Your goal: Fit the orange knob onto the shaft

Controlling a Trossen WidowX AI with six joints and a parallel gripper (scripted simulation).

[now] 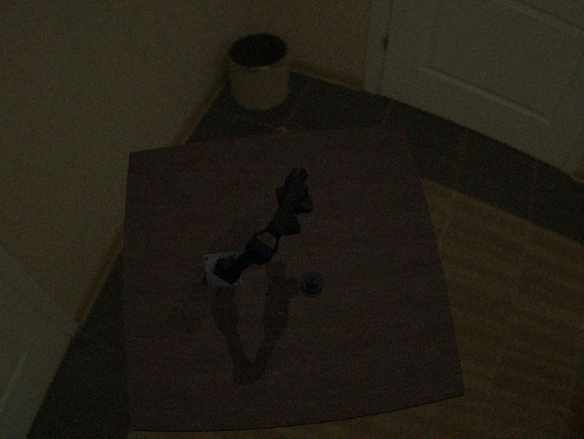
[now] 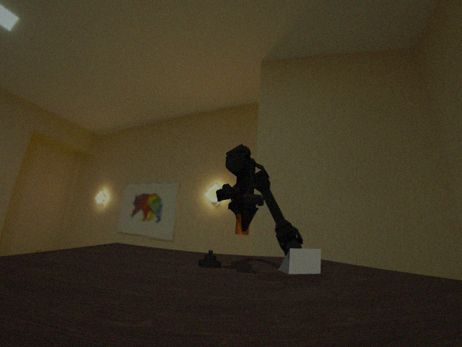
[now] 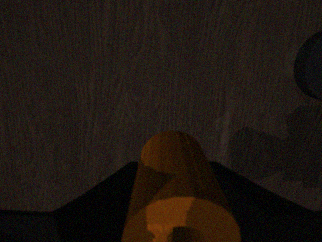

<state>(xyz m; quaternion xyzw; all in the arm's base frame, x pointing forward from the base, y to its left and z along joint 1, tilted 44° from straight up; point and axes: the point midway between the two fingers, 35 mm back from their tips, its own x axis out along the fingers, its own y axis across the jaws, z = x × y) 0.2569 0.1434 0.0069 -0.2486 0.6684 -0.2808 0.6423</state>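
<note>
My gripper tip is 60 mm short of the dark round pedestal, 200 mm to the left of it and 110 mm above it. Also, from my gripper tip: orange knob (20 mm above).
</note>
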